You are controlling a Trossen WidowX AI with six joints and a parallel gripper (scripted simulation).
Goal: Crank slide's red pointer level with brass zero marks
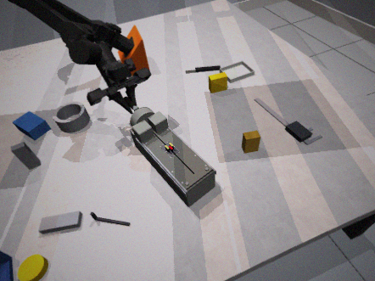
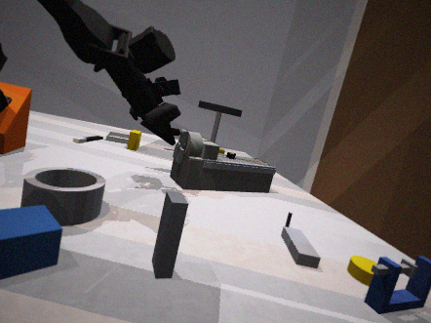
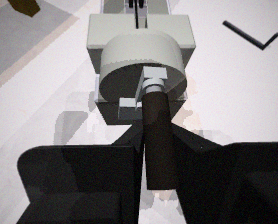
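My gripper tip is 1 cm past the dark crank handle, 1 cm to the left of it and 3 cm below it. Round my gripper tip: black hex key 26 cm ahead, 12 cm to the right, 8 cm below; then blue block 13 cm behind, 34 cm to the right, 7 cm below; then red pointer 16 cm ahead, 8 cm to the left, 1 cm below.
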